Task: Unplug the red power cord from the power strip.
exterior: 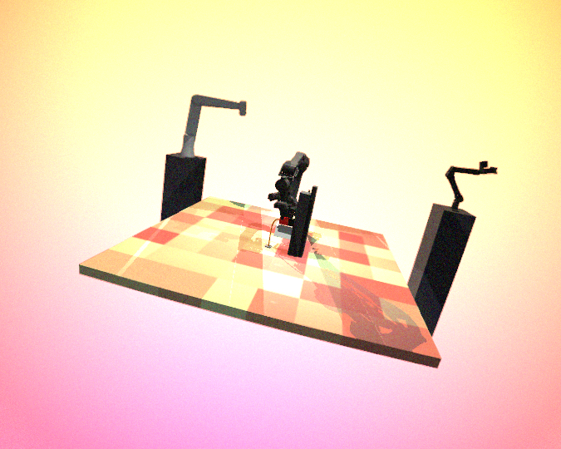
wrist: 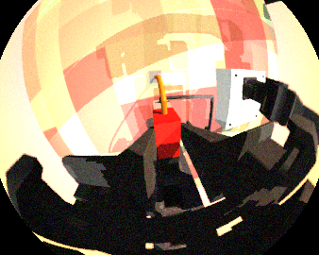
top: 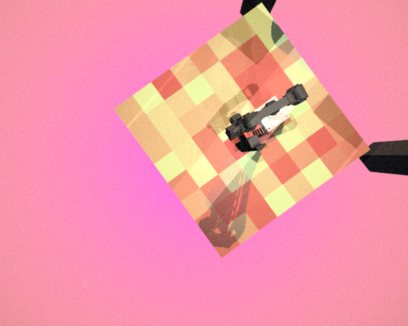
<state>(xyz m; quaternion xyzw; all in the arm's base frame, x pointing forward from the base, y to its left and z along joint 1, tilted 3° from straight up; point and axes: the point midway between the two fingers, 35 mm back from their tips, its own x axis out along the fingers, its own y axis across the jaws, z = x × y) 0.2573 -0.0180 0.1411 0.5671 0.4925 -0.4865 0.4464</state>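
The red plug is 3 cm to the left of my gripper tip. Also, from my gripper tip: power strip: 1 cm ahead, 10 cm to the left.
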